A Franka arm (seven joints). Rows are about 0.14 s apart.
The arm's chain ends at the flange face. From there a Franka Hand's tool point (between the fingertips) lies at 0.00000 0.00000 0.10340 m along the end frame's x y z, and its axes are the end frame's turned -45 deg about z.
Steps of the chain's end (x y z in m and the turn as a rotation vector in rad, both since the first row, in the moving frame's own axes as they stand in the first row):
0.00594, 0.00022, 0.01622, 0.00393, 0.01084, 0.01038
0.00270, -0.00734, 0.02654, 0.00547, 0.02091, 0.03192
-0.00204, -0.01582, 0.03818, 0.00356, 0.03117, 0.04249
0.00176, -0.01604, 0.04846, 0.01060, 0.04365, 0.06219
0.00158, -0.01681, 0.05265, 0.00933, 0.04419, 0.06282
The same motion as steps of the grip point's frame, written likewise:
0.00512, 0.00487, 0.01621, -0.00489, 0.01044, 0.01038
0.00901, -0.00212, 0.02652, -0.01092, 0.01865, 0.03192
0.01224, -0.01056, 0.03813, -0.01952, 0.02456, 0.04249
0.01647, -0.00756, 0.04836, -0.02337, 0.03836, 0.06219
0.01683, -0.00810, 0.05254, -0.02465, 0.03784, 0.06282

